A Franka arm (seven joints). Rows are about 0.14 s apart.
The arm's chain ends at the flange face. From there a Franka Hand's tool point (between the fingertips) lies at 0.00 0.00 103.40 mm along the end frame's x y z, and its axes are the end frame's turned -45 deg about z.
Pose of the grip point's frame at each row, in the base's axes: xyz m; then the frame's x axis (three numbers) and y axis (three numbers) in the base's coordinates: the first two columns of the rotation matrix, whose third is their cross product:
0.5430 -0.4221 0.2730 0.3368 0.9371 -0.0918 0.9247 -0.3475 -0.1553
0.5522 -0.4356 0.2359 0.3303 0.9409 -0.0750 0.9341 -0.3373 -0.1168
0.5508 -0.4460 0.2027 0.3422 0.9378 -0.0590 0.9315 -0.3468 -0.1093
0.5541 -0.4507 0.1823 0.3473 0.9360 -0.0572 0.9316 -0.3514 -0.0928
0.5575 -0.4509 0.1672 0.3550 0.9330 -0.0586 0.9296 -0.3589 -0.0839
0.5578 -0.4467 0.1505 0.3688 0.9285 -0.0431 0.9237 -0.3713 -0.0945
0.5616 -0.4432 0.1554 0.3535 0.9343 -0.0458 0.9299 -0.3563 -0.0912
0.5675 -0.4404 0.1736 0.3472 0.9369 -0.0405 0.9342 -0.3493 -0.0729
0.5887 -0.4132 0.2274 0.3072 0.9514 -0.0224 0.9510 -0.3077 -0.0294
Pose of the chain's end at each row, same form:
0.5613 -0.4187 0.3747 0.8920 0.4169 -0.1747 0.4157 -0.9083 -0.0449
0.5662 -0.4323 0.3383 0.8941 0.4268 -0.1356 0.4270 -0.9038 -0.0296
0.5635 -0.4442 0.3053 0.9006 0.4179 -0.1190 0.4167 -0.9083 -0.0356
0.5652 -0.4485 0.2851 0.9043 0.4134 -0.1061 0.4132 -0.9103 -0.0252
0.5678 -0.4483 0.2701 0.9083 0.4060 -0.1008 0.4063 -0.9135 -0.0179
0.5685 -0.4462 0.2533 0.9139 0.3940 -0.0973 0.3924 -0.9191 -0.0363
0.5721 -0.4421 0.2583 0.9075 0.4087 -0.0969 0.4076 -0.9126 -0.0321
0.5760 -0.4391 0.2766 0.9061 0.4155 -0.0802 0.4151 -0.9095 -0.0229
0.5923 -0.4119 0.3307 0.8897 0.4552 -0.0366 0.4552 -0.8903 -0.0049

